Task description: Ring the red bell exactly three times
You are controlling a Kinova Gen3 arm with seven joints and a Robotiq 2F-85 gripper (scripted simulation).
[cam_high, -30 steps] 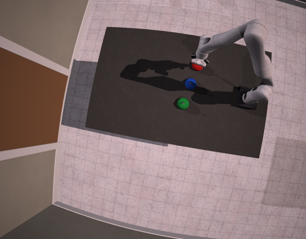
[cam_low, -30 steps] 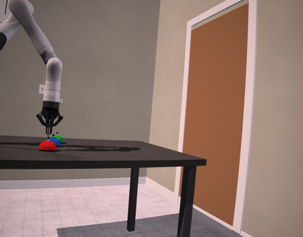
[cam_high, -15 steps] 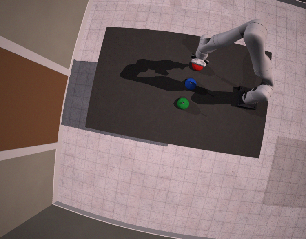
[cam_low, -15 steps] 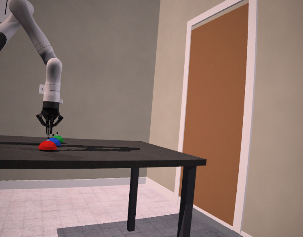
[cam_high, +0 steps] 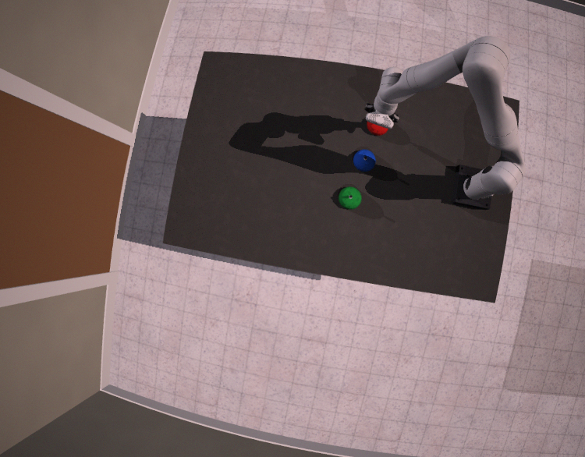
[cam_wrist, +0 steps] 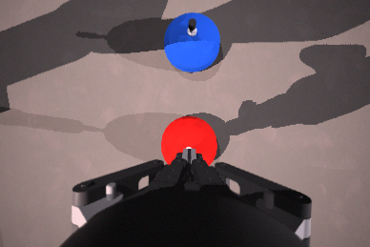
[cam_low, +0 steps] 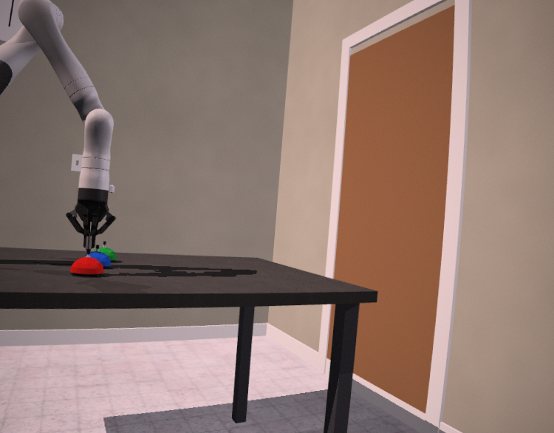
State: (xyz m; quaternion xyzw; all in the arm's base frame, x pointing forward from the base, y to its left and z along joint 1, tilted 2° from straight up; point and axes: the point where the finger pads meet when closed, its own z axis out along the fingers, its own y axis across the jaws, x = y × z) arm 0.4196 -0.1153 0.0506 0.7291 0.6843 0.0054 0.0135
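Right now my hand is 40 mm above the red bell. From my hand the other things lie so: blue bell (10 mm ahead, 150 mm to the left, 40 mm below); green bell (20 mm ahead, 300 mm to the left, 40 mm below).
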